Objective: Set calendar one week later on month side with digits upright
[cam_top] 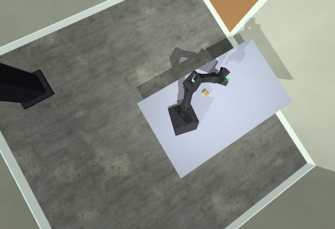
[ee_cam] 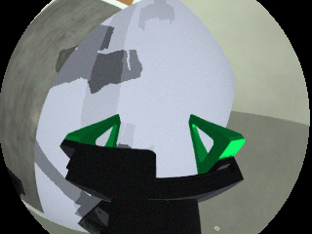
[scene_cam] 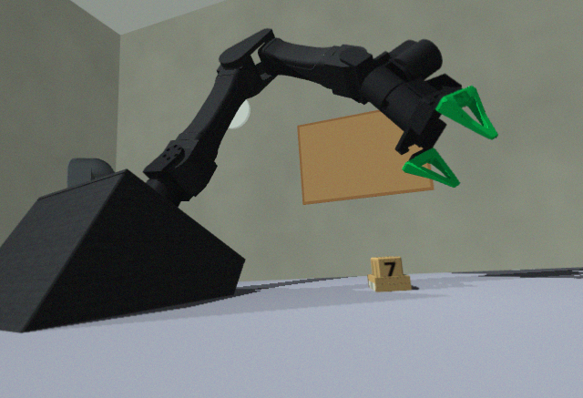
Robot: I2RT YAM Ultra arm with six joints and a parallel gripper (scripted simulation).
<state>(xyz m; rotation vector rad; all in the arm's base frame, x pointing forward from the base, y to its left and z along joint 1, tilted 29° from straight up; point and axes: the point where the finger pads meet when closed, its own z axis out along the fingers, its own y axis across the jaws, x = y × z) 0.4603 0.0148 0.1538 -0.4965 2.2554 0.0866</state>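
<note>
My gripper is now 12 cm past the wooden cube, 5 cm to the left of it and 14 cm above it. The rest, counted from my hand: wooden tray 13 cm behind, 3 cm to the right, 15 cm below.
</note>
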